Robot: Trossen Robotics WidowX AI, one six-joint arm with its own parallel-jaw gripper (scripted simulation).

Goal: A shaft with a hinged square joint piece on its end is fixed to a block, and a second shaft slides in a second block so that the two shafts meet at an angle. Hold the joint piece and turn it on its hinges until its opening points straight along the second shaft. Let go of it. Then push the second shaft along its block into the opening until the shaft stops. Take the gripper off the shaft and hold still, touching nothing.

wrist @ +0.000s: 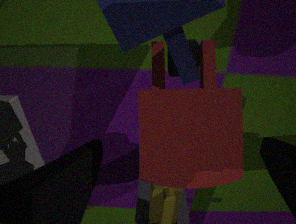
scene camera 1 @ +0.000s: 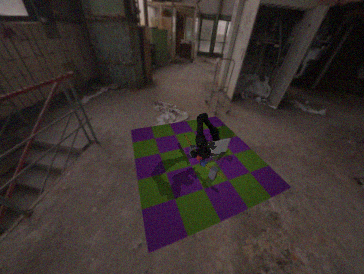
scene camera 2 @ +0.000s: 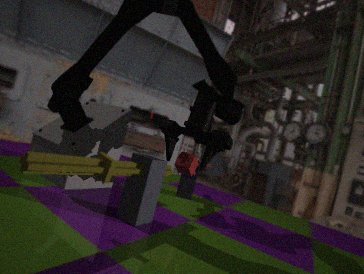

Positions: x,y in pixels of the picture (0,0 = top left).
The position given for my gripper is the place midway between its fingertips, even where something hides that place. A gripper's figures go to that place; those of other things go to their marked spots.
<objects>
My gripper (wrist: 181,146): 0.11 m from the lens. A red square joint piece (wrist: 191,138) is 0.08 m from the lens.
</objects>
